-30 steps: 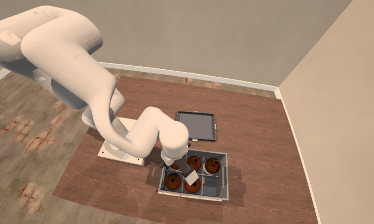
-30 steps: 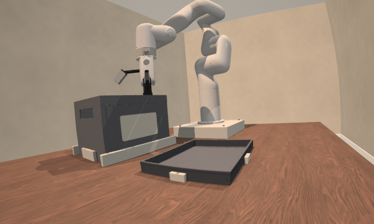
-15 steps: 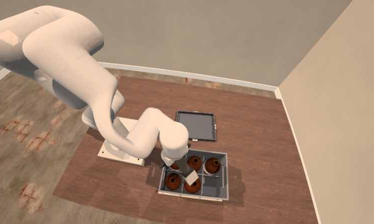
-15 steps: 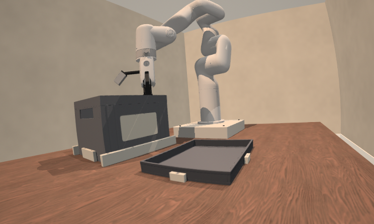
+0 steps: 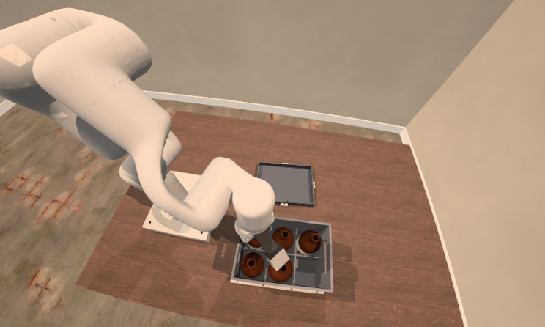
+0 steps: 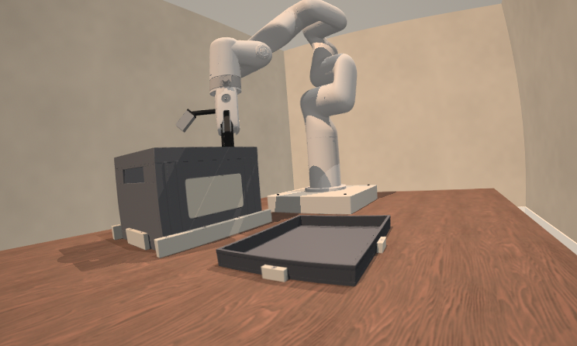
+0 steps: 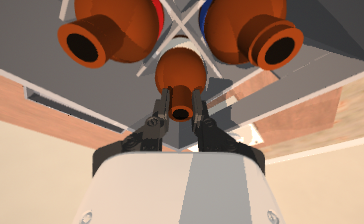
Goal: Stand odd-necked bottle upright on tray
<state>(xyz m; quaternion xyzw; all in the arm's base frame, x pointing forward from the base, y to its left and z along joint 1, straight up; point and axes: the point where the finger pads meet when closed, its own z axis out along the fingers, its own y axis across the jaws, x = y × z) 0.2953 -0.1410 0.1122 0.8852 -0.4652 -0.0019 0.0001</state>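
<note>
My hand is 9 cm short of the brown bottle, 7 cm above it and 1 cm to the left of it. The rest, counted from my hand: dark tray (23 cm to the left, 15 cm below, 13 cm ahead); then dark grey crate (8 cm ahead, 7 cm below, 6 cm to the right).
</note>
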